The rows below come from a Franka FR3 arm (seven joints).
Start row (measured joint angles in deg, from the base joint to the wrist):
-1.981 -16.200 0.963 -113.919 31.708 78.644 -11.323
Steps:
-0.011 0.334 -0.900 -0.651 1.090 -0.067 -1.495
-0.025 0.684 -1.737 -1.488 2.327 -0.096 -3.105
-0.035 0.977 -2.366 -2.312 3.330 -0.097 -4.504
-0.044 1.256 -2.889 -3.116 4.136 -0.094 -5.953
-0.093 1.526 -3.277 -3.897 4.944 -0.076 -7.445
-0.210 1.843 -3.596 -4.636 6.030 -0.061 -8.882
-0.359 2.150 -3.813 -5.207 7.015 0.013 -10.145
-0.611 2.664 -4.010 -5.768 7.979 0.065 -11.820
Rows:
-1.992 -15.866 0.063 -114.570 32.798 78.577 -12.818
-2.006 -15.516 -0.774 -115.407 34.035 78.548 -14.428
-2.016 -15.223 -1.403 -116.231 35.038 78.547 -15.827
-2.025 -14.944 -1.926 -117.035 35.844 78.550 -17.276
-2.074 -14.674 -2.314 -117.816 36.652 78.568 -18.768
-2.191 -14.357 -2.633 -118.555 37.738 78.583 -20.205
-2.340 -14.050 -2.850 -119.126 38.723 78.657 -21.468
-2.592 -13.536 -3.047 -119.687 39.687 78.709 -23.143

